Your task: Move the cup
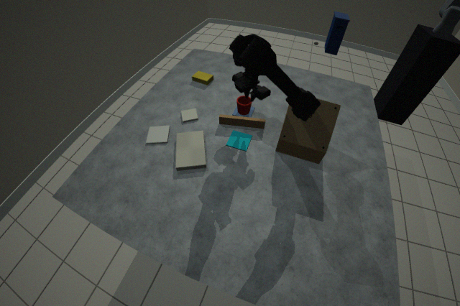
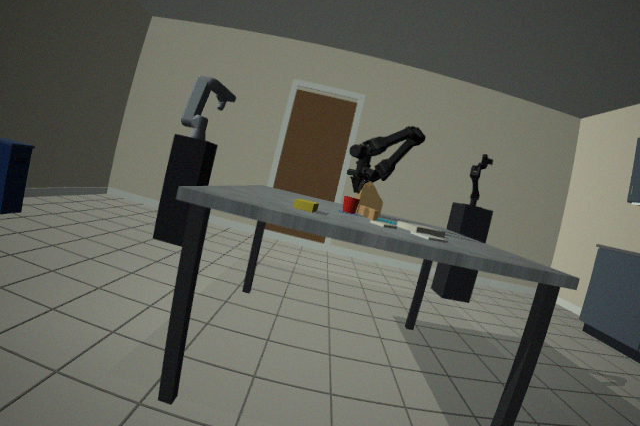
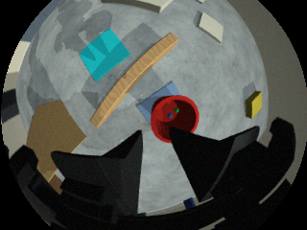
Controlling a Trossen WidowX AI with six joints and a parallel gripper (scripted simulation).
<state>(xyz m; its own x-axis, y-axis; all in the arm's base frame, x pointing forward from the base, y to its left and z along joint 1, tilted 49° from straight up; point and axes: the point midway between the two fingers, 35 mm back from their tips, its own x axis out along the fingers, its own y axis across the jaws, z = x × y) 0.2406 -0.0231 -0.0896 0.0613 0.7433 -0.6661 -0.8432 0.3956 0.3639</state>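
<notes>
The red cup lies 3 cm ahead of my gripper tip, 2 cm to the right of it and 6 cm below it. Round my gripper tip: wooden rail: 1 cm ahead, 7 cm to the left, 9 cm below; yellow block: 34 cm ahead, 22 cm to the right, 8 cm below; teal pad: 1 cm behind, 17 cm to the left, 11 cm below.
</notes>
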